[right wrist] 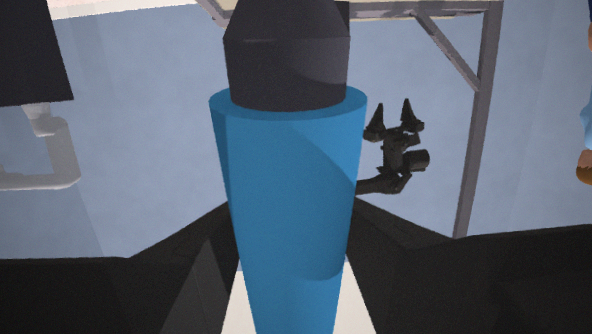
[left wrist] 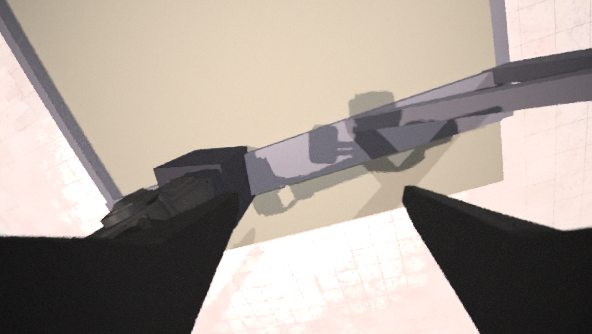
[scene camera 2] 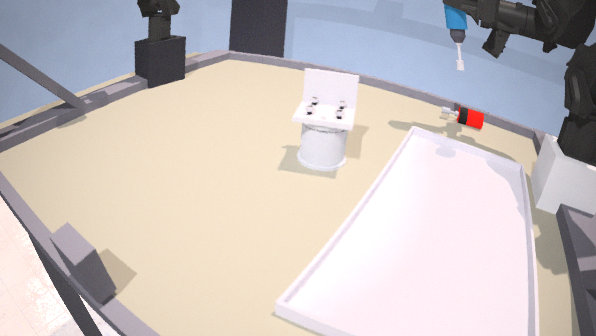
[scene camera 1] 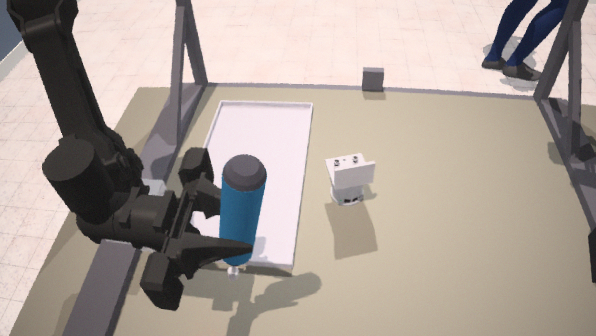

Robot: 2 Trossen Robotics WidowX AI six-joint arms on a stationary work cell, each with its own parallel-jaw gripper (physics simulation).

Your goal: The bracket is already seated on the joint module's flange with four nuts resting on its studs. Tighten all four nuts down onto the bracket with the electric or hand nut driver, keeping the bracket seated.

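Where they show: left gripper, fingertip midpoint: (right wrist: 394,100) (left wrist: 319,196); right gripper, fingertip midpoint: (right wrist: 289,203) (scene camera 2: 443,1) (scene camera 1: 256,231); left arm's base, link origin: (left wrist: 194,199) (scene camera 2: 159,38); right arm's base, link origin: (scene camera 2: 577,153).
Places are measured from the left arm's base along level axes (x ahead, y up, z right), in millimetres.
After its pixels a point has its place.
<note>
The white L-shaped bracket (scene camera 1: 354,174) {x 502, y -16, z -16 mm} (scene camera 2: 331,86) {x 505, y -17, z -11 mm} sits on the white joint module (scene camera 1: 347,194) {x 512, y -77, z -14 mm} (scene camera 2: 323,145) {x 538, y -75, z 36 mm}, its tall plate upright. Several small nuts (scene camera 1: 355,159) {x 513, y -33, z 34 mm} (scene camera 2: 339,114) {x 547, y -35, z 24 mm} show on its flat plate; how tight they are cannot be told. My right gripper (scene camera 1: 235,222) {x 555, y 139, z -265 mm} (right wrist: 289,203) {x 555, y 139, z -265 mm} is shut on the blue electric nut driver (scene camera 1: 242,210) {x 551, y 206, z -288 mm} (scene camera 2: 456,19) {x 589, y 110, z -251 mm} (right wrist: 295,175) {x 603, y 108, z -275 mm}. It holds the driver roughly upright in the air, socket (scene camera 1: 233,272) {x 597, y 35, z -275 mm} (scene camera 2: 460,65) {x 604, y 25, z -265 mm} down, apart from the bracket. My left gripper (left wrist: 319,196) {x 69, y 141, z 178 mm} (right wrist: 394,100) {x 69, y 141, z 178 mm} is open and empty, away from the bracket.
A white tray (scene camera 1: 265,135) {x 730, y -104, z 112 mm} (scene camera 2: 425,225) {x 695, y -104, z 46 mm} lies beside the module. A red hand nut driver (scene camera 2: 471,118) {x 629, y -86, z -336 mm} lies by the table's far edge in scene camera 2. A grey block (scene camera 1: 373,79) {x 545, y -71, z 341 mm} (scene camera 2: 82,255) {x 570, y -51, z 349 mm} stands at another edge. Frame posts (scene camera 1: 178,75) {x 923, y 19, z 113 mm} rise at the sides.
</note>
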